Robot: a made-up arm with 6 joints.
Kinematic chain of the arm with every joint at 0, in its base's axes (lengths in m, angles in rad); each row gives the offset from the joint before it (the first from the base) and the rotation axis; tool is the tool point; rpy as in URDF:
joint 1: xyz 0 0 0.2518 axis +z
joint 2: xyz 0 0 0 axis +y
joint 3: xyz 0.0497 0 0.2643 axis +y
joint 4: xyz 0.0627 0 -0.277 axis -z
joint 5: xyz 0 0 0 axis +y
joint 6: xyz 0.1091 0 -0.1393 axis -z
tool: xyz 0 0 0 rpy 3.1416 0 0
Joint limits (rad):
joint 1: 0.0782..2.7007
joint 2: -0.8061..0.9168
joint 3: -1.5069..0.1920
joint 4: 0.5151..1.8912
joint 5: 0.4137..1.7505
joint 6: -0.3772..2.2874
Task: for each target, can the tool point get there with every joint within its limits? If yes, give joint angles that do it. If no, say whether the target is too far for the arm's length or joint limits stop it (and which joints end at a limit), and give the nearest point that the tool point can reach.
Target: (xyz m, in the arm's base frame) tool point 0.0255 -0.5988 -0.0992
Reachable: no: joint limits stop it (at a limit: joint 1, joint 2) | nearest point -0.0134 -0.1475 0.1082 | short by 0.498 m
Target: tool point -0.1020 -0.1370 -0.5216
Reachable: no: too far | nearest point -0.1457 0.0151 -0.0686 | short by 0.480 m
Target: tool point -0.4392 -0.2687 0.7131
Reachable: no: joint limits stop it (at a limit: joint 1, joint 3, joint 5) | nearest point -0.3113 -0.0259 0.6934 | short by 0.275 m
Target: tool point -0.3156 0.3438 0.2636
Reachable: yes | joints 2.2371 0.1250 -0.9949 1.5054 0.8677 1.4004
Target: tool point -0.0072 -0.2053 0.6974
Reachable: no: joint limits stop it (at a limit: joint 1, joint 2, joint 3, joint 5) | nearest point -0.0980 -0.1203 0.7913 | short by 0.156 m
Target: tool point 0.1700 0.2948 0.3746
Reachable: yes | joints 0.7989 -0.2818 -1.0436 0.6219 1.6131 0.3886
